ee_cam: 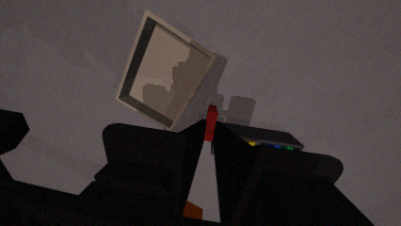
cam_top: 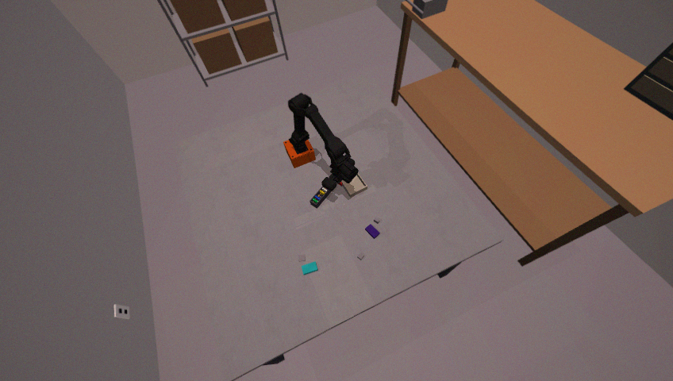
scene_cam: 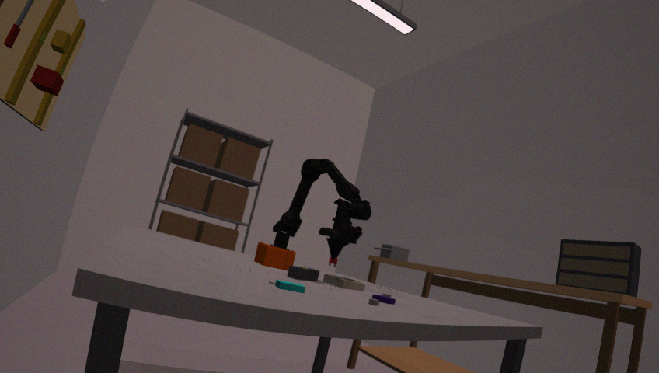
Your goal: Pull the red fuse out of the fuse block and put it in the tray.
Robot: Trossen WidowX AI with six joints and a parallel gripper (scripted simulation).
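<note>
My gripper tip is 1 cm past the beige tray, 8 cm to the right of it and 9 cm above it. The rest, counted from my gripper tip: red fuse 1 cm below; then purple block 27 cm ahead, 4 cm to the left, 9 cm below; then teal block 30 cm ahead, 29 cm to the right, 9 cm below.
</note>
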